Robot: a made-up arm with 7 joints.
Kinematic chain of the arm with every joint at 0, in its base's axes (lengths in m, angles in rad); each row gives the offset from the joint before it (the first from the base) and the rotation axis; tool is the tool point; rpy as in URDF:
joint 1: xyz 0 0 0.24 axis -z
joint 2: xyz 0 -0.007 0.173 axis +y
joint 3: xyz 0 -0.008 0.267 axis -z
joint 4: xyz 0 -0.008 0.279 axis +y
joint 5: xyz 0 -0.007 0.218 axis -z
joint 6: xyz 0 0 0.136 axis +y
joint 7: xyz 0 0 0.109 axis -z
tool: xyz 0 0 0 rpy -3.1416 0 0
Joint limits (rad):
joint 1: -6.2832..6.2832
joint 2: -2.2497..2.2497
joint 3: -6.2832..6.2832
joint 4: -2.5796..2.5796
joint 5: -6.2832..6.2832
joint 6: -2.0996..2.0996
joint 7: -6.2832..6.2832
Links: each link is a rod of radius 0.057 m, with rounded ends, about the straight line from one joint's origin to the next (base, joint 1, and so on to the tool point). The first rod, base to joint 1, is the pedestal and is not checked.
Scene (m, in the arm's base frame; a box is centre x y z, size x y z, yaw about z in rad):
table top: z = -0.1
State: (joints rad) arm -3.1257 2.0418 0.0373 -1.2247 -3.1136 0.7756 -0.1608
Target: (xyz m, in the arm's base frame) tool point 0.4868 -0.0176 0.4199
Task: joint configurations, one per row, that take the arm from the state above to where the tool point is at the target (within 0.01 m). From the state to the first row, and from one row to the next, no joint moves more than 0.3 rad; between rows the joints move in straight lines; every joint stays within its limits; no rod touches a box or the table.
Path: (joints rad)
1: -3.1216 1.7704 0.0385 -1.3006 -3.1146 0.7637 -0.1608
2: -3.1175 1.4991 0.0397 -1.3764 -3.1155 0.7519 -0.1608
3: -3.1134 1.2277 0.0409 -1.4523 -3.1165 0.7400 -0.1608
4: -3.1093 0.9564 0.0422 -1.5281 -3.1174 0.7282 -0.1608
5: -3.1052 0.6850 0.0434 -1.6040 -3.1184 0.7163 -0.1608
6: -3.1011 0.4137 0.0446 -1.6799 -3.1194 0.7044 -0.1608
7: -3.0969 0.1423 0.0458 -1.7557 -3.1203 0.6926 -0.1608
8: -3.0928 -0.1290 0.0470 -1.8316 -3.1213 0.6807 -0.1608
9: -3.0887 -0.4004 0.0482 -1.9075 -3.1223 0.6689 -0.1608
10: -3.0846 -0.6717 0.0494 -1.9833 -3.1232 0.6570 -0.1608

